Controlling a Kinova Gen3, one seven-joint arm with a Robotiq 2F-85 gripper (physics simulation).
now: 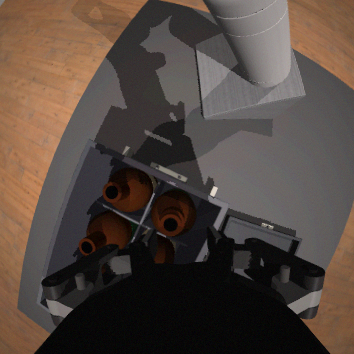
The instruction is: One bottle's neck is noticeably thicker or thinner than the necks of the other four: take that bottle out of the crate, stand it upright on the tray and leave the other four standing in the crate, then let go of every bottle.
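Frame: origin at the arm's base, x ahead, y left, z up, level; metres.
Seen in the pictures: gripper, fingertip midpoint: [181,236]; arm's base, origin of the base link: [265,65].
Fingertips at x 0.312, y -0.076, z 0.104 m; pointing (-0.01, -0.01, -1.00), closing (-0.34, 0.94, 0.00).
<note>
Offsets run from my fingertips to a thing's top centre. "pt": to the spot under its first point. Level surfaces: height alone.
The crate {dx +0.079, dy -0.068, dz -0.022 m} [75,200] stands at the lower left, divided into compartments. Brown bottles stand in it: one at the back left [134,189], one at the back right [173,210], one in front of the left one {dx +0.069, dy -0.111, dz -0.034 m} [109,229], and part of another {dx +0.083, dy -0.027, dz -0.034 m} [164,250] beside the left finger. No fifth bottle can be made out; the gripper hides the near part of the crate. The bottles are seen at different angles, so I cannot tell surely which neck differs. My gripper [181,236] is open and empty, above the crate's right part. The tray {pt dx +0.013, dy +0.178, dz -0.192 m} [255,233] is right of the crate, partly hidden by the right finger.
The robot's grey base column [265,55] stands on a square block [220,95] at the upper right, behind the crate. The grey table top {dz -0.197 m} [310,165] has a curved edge, with wooden floor [30,125] beyond it. Arm shadows fall behind the crate.
</note>
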